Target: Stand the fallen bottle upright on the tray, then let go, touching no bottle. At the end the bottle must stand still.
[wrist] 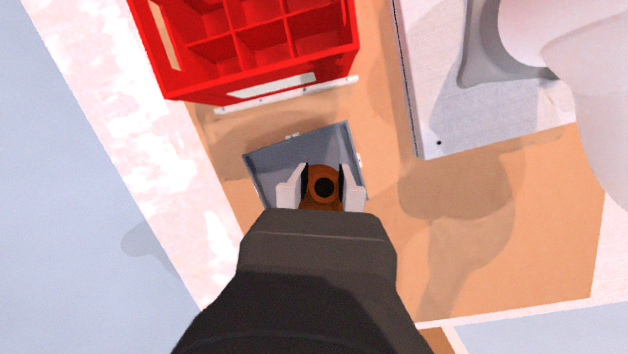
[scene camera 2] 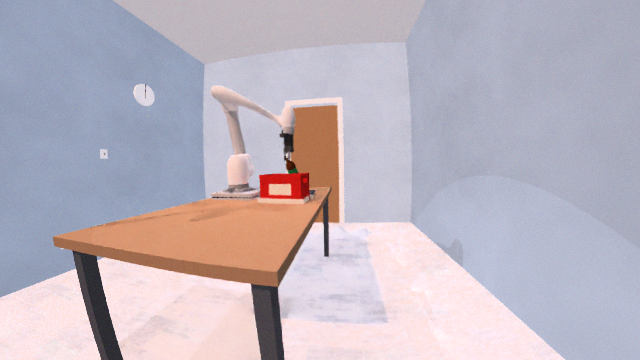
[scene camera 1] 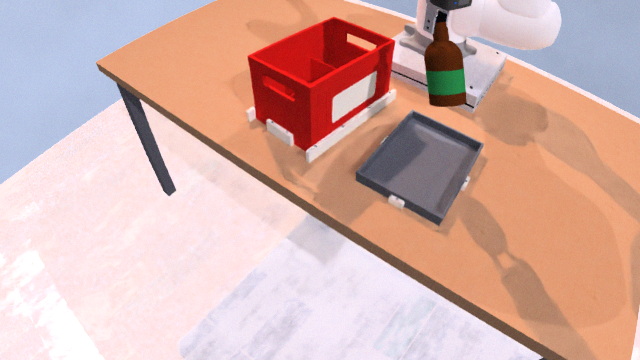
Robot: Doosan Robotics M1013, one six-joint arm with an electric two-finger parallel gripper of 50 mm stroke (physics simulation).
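Places are measured from the arm's base along level axes (x right, y back, z down), in centimetres.
Pixels of known places: gripper, fingertip midpoint: [wrist: 323, 175] [scene camera 2: 286, 160] [scene camera 1: 434, 29]; arm's base at its link origin: [wrist: 518, 25] [scene camera 2: 239, 190].
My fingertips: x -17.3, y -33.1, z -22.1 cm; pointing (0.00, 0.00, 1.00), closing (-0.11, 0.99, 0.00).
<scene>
Ahead of a thing's pixels: the offset from my fingertips to its top centre. "spot": to the spot under its first point.
The brown bottle [scene camera 1: 445, 82] [scene camera 2: 291, 166] [wrist: 322, 204] with a green label hangs by its neck from my gripper [scene camera 1: 441, 19] [scene camera 2: 287, 158] [wrist: 323, 175], which is shut on it. In the scene camera 2 view it leans, with its lower end toward the right, and the crate hides its base. In the wrist view its dark mouth shows between the two fingers. The dark grey tray @[spot: dz +26.6, dx -9.1, dy -5.5 cm] [scene camera 1: 430, 167] [wrist: 280, 167] lies on the table, and the bottle is in the air above tray height, apart from it. No bottle shows on the tray in the scene camera 1 view.
A red crate @[dz +9.7, dx +20.6, dy -9.5 cm] [scene camera 1: 282, 112] [scene camera 2: 304, 192] [wrist: 200, 91] with inner dividers stands beside the tray, with white strips at its foot. The robot's base plate [scene camera 1: 486, 67] [scene camera 2: 234, 194] [wrist: 500, 125] is on the table behind the tray. Small white clips hold the tray's sides.
</scene>
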